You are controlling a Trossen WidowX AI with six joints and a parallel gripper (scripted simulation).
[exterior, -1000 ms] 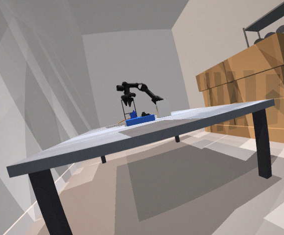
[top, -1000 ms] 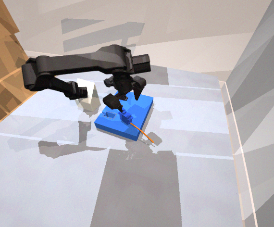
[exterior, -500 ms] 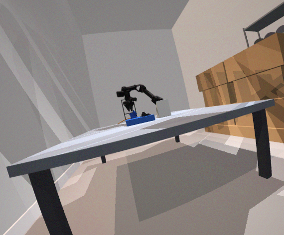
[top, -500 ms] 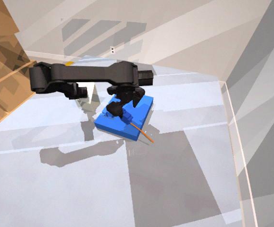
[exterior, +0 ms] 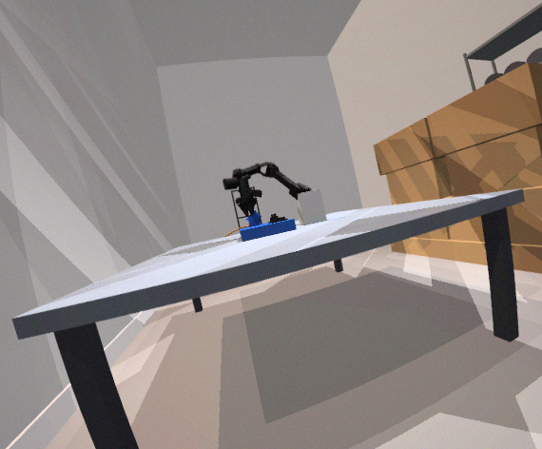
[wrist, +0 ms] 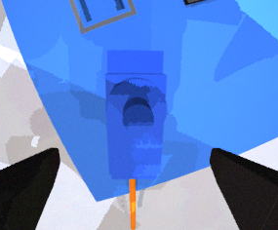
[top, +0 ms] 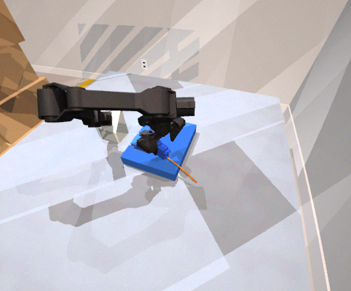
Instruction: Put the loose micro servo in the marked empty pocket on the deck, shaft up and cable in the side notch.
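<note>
My gripper tip is now 1 cm short of the blue deck, 8 cm to the right of it and 8 cm above it.
</note>
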